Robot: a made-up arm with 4 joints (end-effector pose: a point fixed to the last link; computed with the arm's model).
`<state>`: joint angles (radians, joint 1 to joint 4).
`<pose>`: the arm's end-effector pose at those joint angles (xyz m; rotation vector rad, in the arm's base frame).
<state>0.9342 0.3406 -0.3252 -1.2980</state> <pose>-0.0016 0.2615 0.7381 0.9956 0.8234 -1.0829</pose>
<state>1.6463 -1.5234 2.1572 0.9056</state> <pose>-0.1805 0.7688 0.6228 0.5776 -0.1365 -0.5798</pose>
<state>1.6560 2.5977 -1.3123 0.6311</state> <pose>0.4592 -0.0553 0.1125 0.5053 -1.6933 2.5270</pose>
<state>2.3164 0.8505 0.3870 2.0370</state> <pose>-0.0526 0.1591 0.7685 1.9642 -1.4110 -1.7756</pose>
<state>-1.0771 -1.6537 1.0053 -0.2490</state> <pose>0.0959 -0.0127 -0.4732 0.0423 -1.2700 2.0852</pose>
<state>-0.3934 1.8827 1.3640 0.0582</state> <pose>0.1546 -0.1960 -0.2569 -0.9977 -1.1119 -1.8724</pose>
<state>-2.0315 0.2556 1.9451 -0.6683</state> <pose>0.3438 0.2235 0.4774 0.3233 2.2919 -0.4518</pose>
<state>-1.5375 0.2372 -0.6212 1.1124</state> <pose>-0.0993 0.3253 -0.4218 -0.8151 -0.7337 -0.5966</pose>
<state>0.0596 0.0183 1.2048 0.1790</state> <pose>-0.1444 0.3587 -0.2793 -0.1704 -1.1408 -0.1181</pose>
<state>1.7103 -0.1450 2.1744 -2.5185</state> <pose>-0.4107 -0.0094 0.0437 2.5943 -0.2618 0.5775</pose>
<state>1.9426 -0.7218 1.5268 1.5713</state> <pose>-0.4657 0.4407 0.2773 -0.8321 0.3677 0.1988</pose>
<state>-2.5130 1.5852 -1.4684 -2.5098</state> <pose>-0.0003 -0.0966 -0.4870 -1.9477 -0.4173 -1.0560</pose>
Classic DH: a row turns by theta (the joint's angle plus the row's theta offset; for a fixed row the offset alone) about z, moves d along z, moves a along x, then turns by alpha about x. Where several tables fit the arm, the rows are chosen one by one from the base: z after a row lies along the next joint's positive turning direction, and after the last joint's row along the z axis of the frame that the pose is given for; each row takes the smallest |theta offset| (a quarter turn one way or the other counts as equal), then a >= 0, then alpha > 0; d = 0 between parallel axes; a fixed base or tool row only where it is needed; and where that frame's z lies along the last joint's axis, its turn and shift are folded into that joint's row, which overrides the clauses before.
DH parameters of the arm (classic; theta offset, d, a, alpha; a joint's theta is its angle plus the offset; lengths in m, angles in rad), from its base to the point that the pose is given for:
base (fixed): 0 0.1829 0 -1.5708
joint 1: 0 0.0686 -0.2509 -1.5708
joint 2: 0 -0.0434 0.1788 -1.5708
joint 3: -1.5708 -0.0557 0.0987 1.5708
joint 4: -1.5708 0.4972 0.2399 1.5708
tool (fixed): -1.5708 0.0043 0 0

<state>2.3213 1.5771 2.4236 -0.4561</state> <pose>-0.2236 -0.4792 0.3711 -0.6902 0.1720 1.0835</pose>
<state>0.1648 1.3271 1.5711 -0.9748</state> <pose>-0.1249 0.0392 -0.2564 -0.2922 -1.3905 -0.2473</pose>
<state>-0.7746 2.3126 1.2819 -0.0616</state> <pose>0.2401 -0.2143 -0.2200 -0.6189 -1.0317 -2.4265</pose>
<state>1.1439 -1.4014 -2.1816 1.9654</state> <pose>0.5016 0.2606 0.6144 0.3151 0.1153 -2.4994</pose>
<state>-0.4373 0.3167 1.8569 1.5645</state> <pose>0.4875 -0.0735 0.0377 -0.9954 -1.5364 -1.9942</pose>
